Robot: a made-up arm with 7 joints.
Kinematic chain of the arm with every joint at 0, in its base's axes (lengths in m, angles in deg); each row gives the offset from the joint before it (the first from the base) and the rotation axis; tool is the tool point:
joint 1: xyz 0 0.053 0 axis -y
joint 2: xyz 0 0.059 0 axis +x
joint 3: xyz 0 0 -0.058 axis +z
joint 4: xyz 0 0 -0.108 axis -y
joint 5: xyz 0 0 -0.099 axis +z
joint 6: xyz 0 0 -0.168 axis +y
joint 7: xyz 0 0 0 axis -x
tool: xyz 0 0 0
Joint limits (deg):
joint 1: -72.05..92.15
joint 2: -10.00..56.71
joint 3: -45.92..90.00
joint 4: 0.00..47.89
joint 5: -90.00..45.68
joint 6: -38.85..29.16
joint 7: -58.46..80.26
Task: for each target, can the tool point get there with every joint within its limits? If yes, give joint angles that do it. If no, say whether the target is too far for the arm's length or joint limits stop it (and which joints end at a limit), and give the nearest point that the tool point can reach.
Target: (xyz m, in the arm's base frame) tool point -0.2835 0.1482 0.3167
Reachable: no: joint limits stop it (at a limit: joint 1, joint 2, joint 3, joint 4) | nearest point -0.3560 0.2472 -0.1153 | short by 0.449 m
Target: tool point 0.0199 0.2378 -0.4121
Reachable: yes | joints -3.78 18.40 -12.01 10.37 -28.60 -15.14 -14.87
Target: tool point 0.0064 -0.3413 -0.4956
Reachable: no: too far | nearest point 0.0044 -0.0880 -0.3439 | short by 0.295 m
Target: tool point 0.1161 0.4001 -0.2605
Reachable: yes | joints 17.05 19.56 78.92 42.39 -67.69 -30.83 24.87
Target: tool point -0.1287 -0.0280 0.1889
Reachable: no: joint limits stop it (at a limit: joint 1, joint 2, joint 4) | nearest point -0.4057 0.0368 -0.1314 | short by 0.428 m
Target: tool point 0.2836 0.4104 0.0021
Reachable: yes | joints 78.57 25.40 68.83 37.18 -1.61 -21.67 23.13
